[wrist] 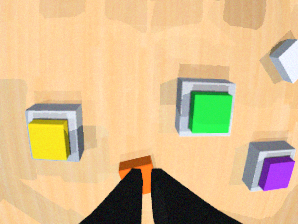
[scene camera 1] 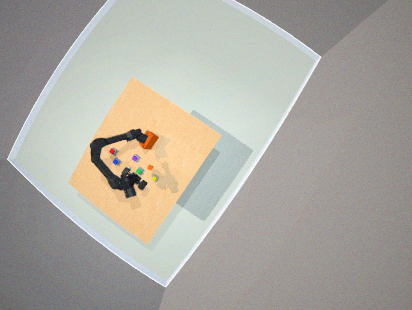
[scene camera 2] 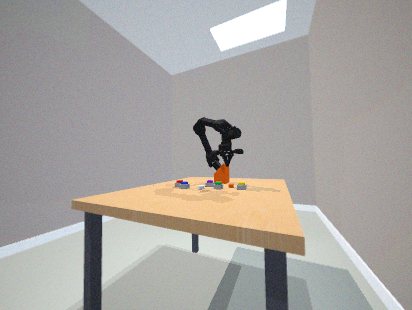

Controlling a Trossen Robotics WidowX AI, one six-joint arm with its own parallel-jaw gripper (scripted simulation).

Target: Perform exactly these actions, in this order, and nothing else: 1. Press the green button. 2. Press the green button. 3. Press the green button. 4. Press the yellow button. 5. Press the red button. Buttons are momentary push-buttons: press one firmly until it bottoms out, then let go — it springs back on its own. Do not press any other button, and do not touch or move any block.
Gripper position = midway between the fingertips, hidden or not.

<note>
My gripper (wrist: 145, 177) is shut, holding nothing. Further things: a purple button (wrist: 272, 171), a green button (wrist: 209, 112) and a yellow button (wrist: 49, 139).
</note>
